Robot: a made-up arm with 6 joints.
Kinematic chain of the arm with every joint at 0, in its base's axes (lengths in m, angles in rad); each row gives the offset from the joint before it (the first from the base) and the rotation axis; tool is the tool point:
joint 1: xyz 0 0 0.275 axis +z
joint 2: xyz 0 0 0 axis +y
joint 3: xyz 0 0 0.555 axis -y
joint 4: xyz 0 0 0 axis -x
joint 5: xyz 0.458 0 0 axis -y
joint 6: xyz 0 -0.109 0 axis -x
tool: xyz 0 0 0
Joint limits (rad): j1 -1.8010..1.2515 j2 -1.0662..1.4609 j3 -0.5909..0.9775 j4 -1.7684..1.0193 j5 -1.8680..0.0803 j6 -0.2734..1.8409
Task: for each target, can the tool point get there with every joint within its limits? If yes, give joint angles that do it. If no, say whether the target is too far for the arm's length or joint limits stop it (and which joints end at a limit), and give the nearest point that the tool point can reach.
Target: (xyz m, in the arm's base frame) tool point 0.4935 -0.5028 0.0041
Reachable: yes | joints -0.7241 1.2702 0.2857 -1.0973 -0.3065 1.6400
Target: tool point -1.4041 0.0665 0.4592
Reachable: no: too far | nearest point -0.7783 0.0369 0.9088 | short by 0.771 m
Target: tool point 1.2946 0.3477 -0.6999
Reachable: no: too far | nearest point 0.8083 0.2171 -0.0387 | short by 0.831 m
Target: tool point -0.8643 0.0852 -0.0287
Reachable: no: joint limits stop it (at a limit: joint 1, joint 2, joint 3) | nearest point -0.1749 -0.2835 -0.0577 | short by 0.782 m
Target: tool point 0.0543 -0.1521 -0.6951
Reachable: no: joint limits stop it (at a limit: joint 2) | nearest point 0.1295 -0.3626 -0.1044 | short by 0.632 m
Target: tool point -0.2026 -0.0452 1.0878
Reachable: yes | joints -0.2570 -0.7703 0.2316 0.5084 -1.2771 0.5200
